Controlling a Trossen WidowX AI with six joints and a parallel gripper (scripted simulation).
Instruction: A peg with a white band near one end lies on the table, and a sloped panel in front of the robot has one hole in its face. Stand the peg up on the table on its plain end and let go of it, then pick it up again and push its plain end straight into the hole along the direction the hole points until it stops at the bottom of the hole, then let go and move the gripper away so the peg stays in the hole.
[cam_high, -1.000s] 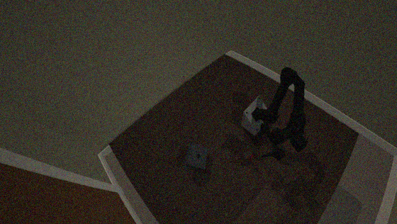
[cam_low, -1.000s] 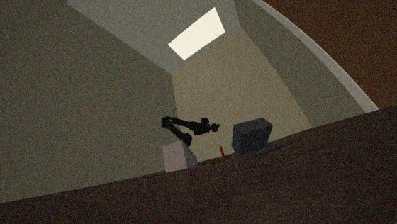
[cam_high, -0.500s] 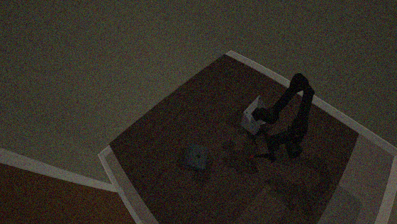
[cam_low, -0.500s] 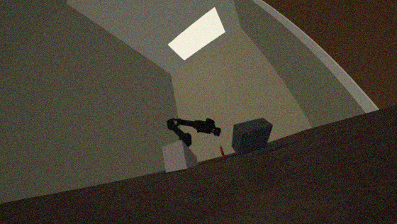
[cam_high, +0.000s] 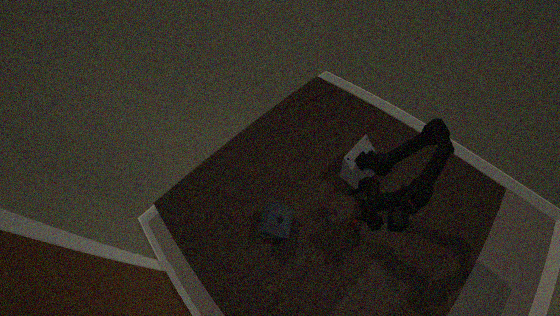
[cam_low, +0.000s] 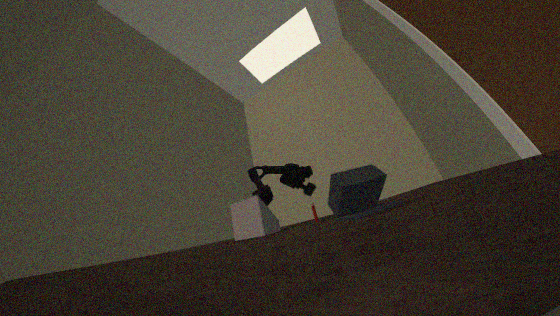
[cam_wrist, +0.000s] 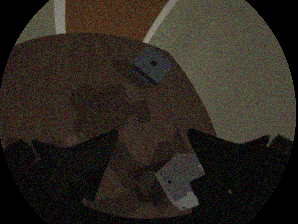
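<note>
Now: the red peg 1 cm ahead of my gripper tip, 4 cm to the left of it and 8 cm below it. Also, from my gripper tip: blue-grey sloped panel: 22 cm ahead, 19 cm to the right, 8 cm below.
</note>
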